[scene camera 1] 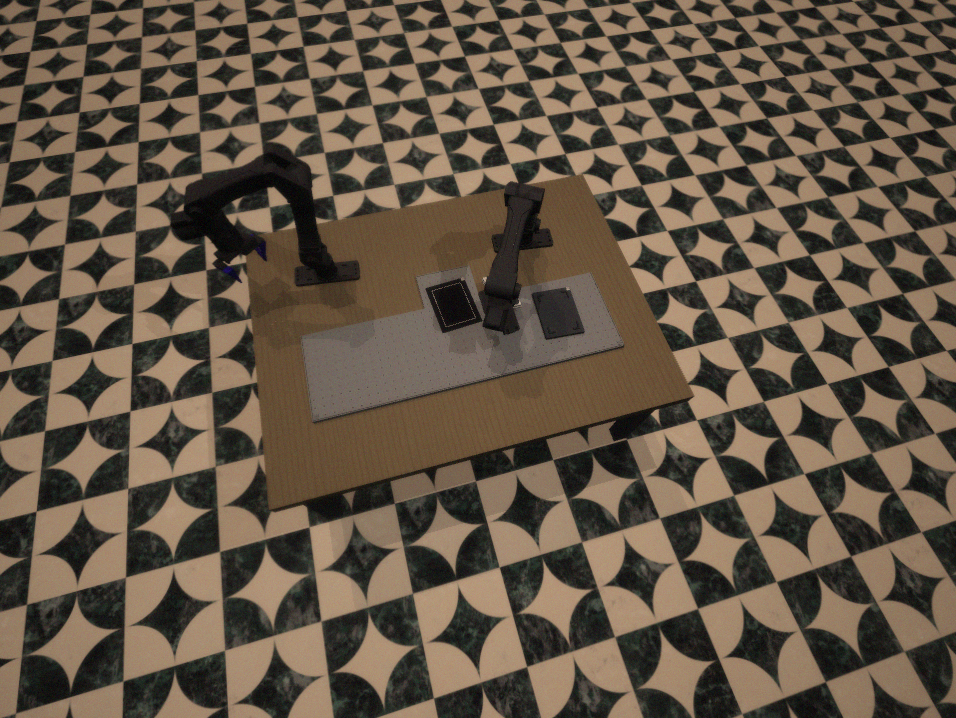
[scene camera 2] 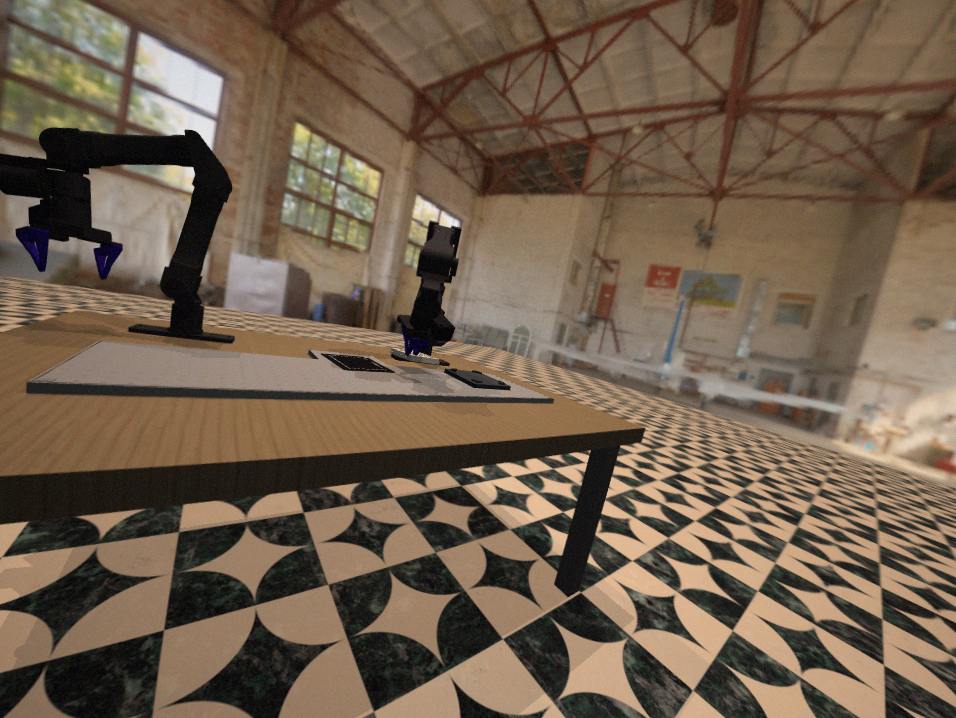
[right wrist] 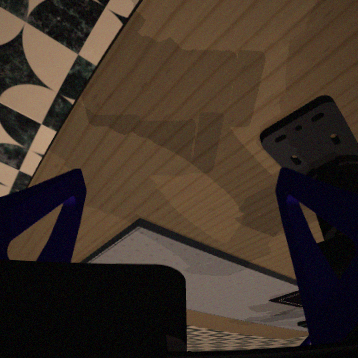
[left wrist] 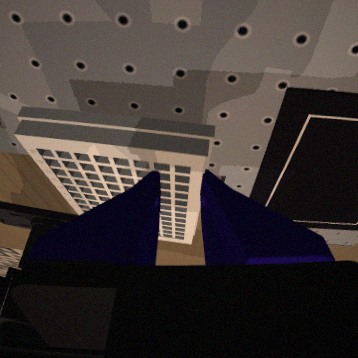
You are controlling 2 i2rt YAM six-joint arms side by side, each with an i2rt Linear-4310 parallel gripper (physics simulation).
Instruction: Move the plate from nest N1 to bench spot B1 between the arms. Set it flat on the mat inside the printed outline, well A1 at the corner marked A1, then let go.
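Seen in the pictures: left gripper, between the fingertips: (scene camera 2: 410, 355) (left wrist: 180, 179); right gripper, between the fingertips: (scene camera 1: 253, 271) (scene camera 2: 74, 275) (right wrist: 180, 178); left arm's base, origin of its link: (scene camera 1: 522, 241) (left wrist: 58, 220); right arm's base, origin of its link: (scene camera 1: 327, 274) (scene camera 2: 185, 336) (right wrist: 332, 170).
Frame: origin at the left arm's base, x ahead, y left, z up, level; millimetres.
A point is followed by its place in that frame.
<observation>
My left gripper (scene camera 2: 418, 349) @(x 259, y -145, z 56 mm) (left wrist: 180, 179) @(x 259, y -145, z 56 mm) is shut on the pale gridded plate (scene camera 2: 419, 357) @(x 284, y -130, z 57 mm) (left wrist: 111, 165) @(x 265, y -113, z 58 mm), with a fingertip on either side of a strip near one edge. The plate hangs over the perforated board, between the black mat (scene camera 1: 453, 304) @(x 219, y -266, z 15 mm) (scene camera 2: 357, 363) @(x 231, y -268, z 15 mm) (left wrist: 320, 165) @(x 237, y -238, z 15 mm) and the dark grey nest (scene camera 1: 557, 313) @(x 306, y 41, z 24 mm) (scene camera 2: 476, 378) @(x 320, y 31, z 24 mm). In scene camera 1 the left arm hides most of the plate. The mat bears a thin pale outline; its A1 mark cannot be read. My right gripper (scene camera 1: 248, 268) @(x 73, y -834, z 105 mm) (scene camera 2: 72, 274) @(x 73, y -834, z 105 mm) (right wrist: 180, 178) @(x 73, y -834, z 105 mm) is open and empty, high near the table's left end.
The perforated grey board (scene camera 1: 370, 370) @(x 401, y -535, z 13 mm) (scene camera 2: 193, 374) @(x 445, y -561, z 14 mm) (left wrist: 150, 50) @(x 295, y -121, z 13 mm) (right wrist: 200, 277) @(x 323, y -536, z 13 mm) lies on the wooden table (scene camera 1: 432, 432) @(x 609, y -385, z 0 mm) (scene camera 2: 309, 432) @(x 636, y -410, z 0 mm) and carries the mat and nest. The right arm's base plate (scene camera 1: 327, 272) @(x 66, y -634, z 48 mm) (scene camera 2: 181, 333) @(x 68, y -646, z 10 mm) (right wrist: 315, 132) @(x 26, y -718, z 10 mm) stands behind the board's left part. The left arm's base stands behind its right part.
</observation>
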